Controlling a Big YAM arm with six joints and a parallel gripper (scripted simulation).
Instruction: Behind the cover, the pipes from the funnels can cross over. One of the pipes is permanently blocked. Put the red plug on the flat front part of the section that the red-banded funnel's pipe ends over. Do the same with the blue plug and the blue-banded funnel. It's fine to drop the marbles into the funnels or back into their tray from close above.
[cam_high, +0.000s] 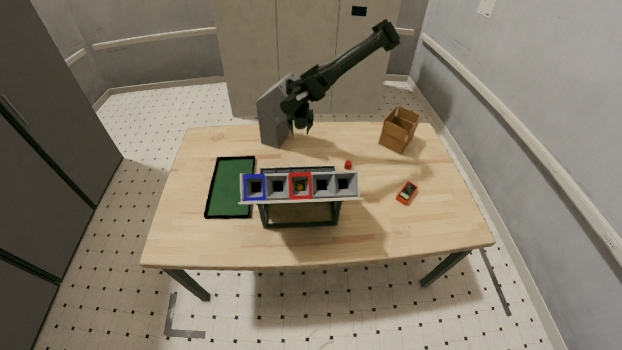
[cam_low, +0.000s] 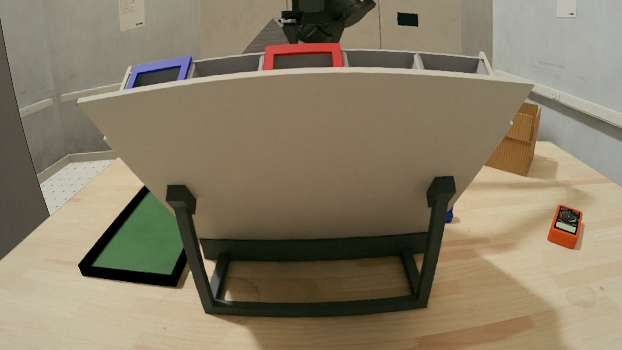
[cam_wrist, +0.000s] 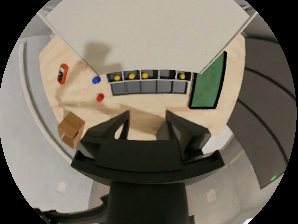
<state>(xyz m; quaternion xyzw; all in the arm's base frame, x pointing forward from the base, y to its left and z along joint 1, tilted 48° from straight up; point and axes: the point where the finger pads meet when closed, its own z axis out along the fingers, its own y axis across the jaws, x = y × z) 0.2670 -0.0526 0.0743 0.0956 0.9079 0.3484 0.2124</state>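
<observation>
Right now my hand is 290 mm above the red plug, 250 mm to the right of it and 80 mm past it. From my hand the other things lie so: stand leg: 250 mm ahead, 210 mm below, 160 mm to the right; pale cover: 140 mm ahead, 100 mm below, 10 mm to the right; blue plug: 290 mm below, 250 mm to the left, 20 mm ahead.
</observation>
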